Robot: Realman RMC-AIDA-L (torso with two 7-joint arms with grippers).
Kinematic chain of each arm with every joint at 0, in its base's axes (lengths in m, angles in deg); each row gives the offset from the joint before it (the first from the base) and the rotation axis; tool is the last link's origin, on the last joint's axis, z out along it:
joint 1: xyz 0 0 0.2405 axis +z
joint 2: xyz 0 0 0 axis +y
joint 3: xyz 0 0 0.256 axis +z
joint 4: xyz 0 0 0 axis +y
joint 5: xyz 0 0 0.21 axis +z
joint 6: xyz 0 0 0 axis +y
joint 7: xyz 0 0 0.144 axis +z
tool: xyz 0 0 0
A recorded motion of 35 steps. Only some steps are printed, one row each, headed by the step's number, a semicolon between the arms.
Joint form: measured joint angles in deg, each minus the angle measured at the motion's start. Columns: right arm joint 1, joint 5, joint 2, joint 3, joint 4, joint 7, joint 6; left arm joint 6, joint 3, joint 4, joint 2, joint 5, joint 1, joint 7.
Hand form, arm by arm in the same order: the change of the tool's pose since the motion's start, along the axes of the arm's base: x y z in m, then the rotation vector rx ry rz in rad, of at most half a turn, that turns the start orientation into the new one. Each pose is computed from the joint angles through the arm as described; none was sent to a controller.
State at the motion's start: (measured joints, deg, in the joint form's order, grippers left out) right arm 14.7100 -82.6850 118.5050 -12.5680 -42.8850 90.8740 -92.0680; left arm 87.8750 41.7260 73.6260 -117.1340 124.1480 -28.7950 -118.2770
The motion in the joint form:
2: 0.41 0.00 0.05 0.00 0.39 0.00 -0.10; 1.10 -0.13 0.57 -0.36 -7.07 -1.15 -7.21
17: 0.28 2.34 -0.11 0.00 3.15 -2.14 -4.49; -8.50 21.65 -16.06 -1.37 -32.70 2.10 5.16
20: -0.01 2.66 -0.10 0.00 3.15 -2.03 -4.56; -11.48 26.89 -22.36 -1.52 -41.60 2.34 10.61
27: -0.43 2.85 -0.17 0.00 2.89 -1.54 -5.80; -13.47 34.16 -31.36 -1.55 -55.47 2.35 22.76
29: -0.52 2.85 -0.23 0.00 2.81 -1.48 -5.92; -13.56 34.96 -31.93 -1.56 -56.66 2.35 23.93
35: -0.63 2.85 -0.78 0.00 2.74 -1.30 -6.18; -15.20 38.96 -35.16 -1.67 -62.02 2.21 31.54
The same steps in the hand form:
2: -0.0017 0.0023 -0.0017 -0.0030 0.0070 0.0075; 0.0270 0.0031 0.0026 -0.0101 -0.1770 0.0100
17: -0.0082 -0.0043 -0.0061 0.0183 0.0281 0.0818; 0.0499 -0.0080 -0.0892 -0.1777 -0.4414 -0.1294
20: -0.0072 -0.0061 -0.0054 0.0223 0.0319 0.0789; 0.0491 -0.0112 -0.1098 -0.1746 -0.5302 -0.1284
27: -0.0082 -0.0101 -0.0042 0.0190 0.0343 0.0939; 0.0446 -0.0184 -0.1329 -0.1303 -0.6199 -0.1674
29: -0.0081 -0.0107 -0.0036 0.0187 0.0329 0.0946; 0.0449 -0.0193 -0.1349 -0.1266 -0.6238 -0.1750
35: -0.0074 -0.0115 0.0002 0.0186 0.0249 0.0973; 0.0421 -0.0223 -0.1469 -0.0865 -0.6070 -0.2156

